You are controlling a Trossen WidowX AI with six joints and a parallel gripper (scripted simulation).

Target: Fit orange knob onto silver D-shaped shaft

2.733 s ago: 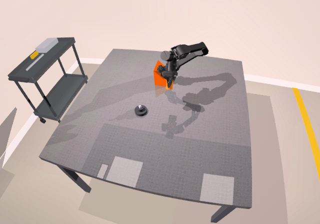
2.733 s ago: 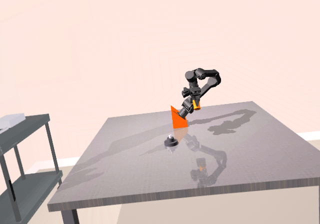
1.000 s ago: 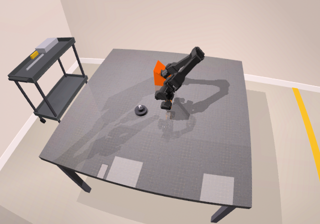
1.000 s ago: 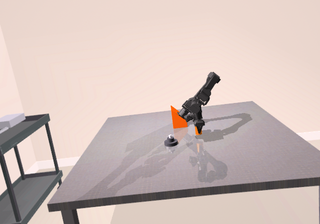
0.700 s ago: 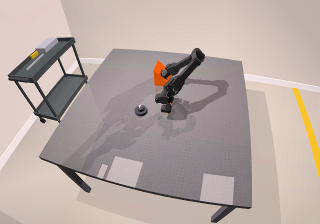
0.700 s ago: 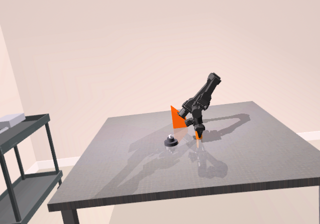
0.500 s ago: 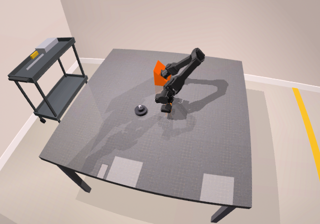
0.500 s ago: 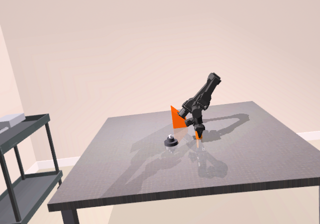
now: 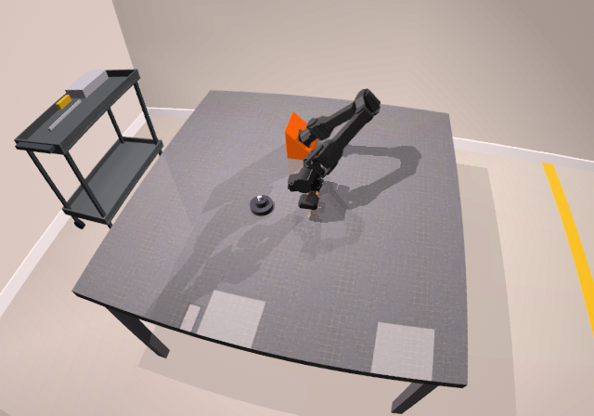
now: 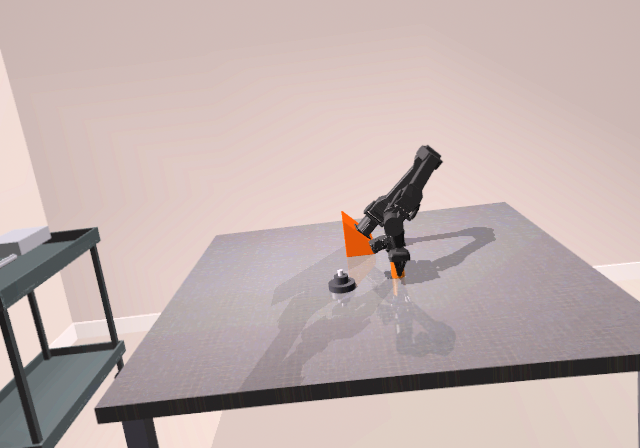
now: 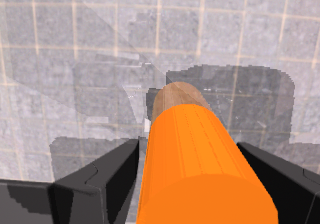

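Now: the orange knob 3 cm above my gripper tip. Round my gripper tip: round pedestal 19 cm to the right, 2 cm ahead, 2 cm above.
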